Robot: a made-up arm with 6 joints.
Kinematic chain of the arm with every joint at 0, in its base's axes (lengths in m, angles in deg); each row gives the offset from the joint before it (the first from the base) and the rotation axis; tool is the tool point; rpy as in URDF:
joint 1: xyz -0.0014 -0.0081 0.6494 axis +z
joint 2: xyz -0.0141 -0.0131 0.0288 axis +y
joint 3: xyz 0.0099 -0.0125 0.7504 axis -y
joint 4: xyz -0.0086 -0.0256 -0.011 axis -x
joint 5: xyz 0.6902 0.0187 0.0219 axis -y
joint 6: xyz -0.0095 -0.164 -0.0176 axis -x
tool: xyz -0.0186 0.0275 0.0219 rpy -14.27 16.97 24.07
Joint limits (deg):
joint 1: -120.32..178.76
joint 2: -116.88..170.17
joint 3: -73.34..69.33
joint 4: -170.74..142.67
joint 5: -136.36..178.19
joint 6: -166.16..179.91
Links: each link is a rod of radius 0.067 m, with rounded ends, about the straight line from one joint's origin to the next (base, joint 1, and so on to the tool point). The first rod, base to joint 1, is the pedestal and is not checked.
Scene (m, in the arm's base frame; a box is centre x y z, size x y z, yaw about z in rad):
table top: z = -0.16
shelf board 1: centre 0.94 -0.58 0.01 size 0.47 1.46 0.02 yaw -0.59
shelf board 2: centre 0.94 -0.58 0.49 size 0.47 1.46 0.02 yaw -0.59
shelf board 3: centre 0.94 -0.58 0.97 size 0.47 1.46 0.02 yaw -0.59
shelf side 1: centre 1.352 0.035 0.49 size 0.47 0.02 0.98 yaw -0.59
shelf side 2: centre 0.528 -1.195 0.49 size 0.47 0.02 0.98 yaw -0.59
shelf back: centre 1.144 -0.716 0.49 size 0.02 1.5 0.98 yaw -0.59
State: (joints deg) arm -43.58 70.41 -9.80 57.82 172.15 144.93
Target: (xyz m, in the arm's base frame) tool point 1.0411 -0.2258 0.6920
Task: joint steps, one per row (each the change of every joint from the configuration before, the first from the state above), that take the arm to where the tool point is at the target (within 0.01 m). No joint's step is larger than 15 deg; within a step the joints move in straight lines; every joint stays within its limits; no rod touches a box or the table.
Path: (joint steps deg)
1: 8.58 -5.74 -9.08 7.65 0.86 -14.59
2: 8.58 -5.73 -9.07 7.65 0.87 -14.59
3: 8.58 -5.74 -9.08 7.64 0.86 -14.58
4: 8.58 -5.73 -9.08 7.65 0.86 -14.59
5: 8.58 -5.74 -9.08 7.65 0.86 -14.59
6: 8.58 -5.73 -9.07 7.65 0.87 -14.59
7: 8.58 -5.74 -9.08 7.65 0.86 -14.58
8: -3.60 2.22 9.04 -6.83 -0.51 14.45
9: -3.60 2.23 9.05 -6.83 -0.51 14.45
10: -3.61 2.22 9.04 -6.83 -0.51 14.45
11: -3.60 2.22 9.05 -6.82 -0.52 14.44
12: -3.60 2.22 9.04 -6.83 -0.51 14.45
13: -3.60 2.23 9.04 -6.83 -0.51 14.45
14: -3.60 2.22 9.05 -6.83 -0.51 14.45

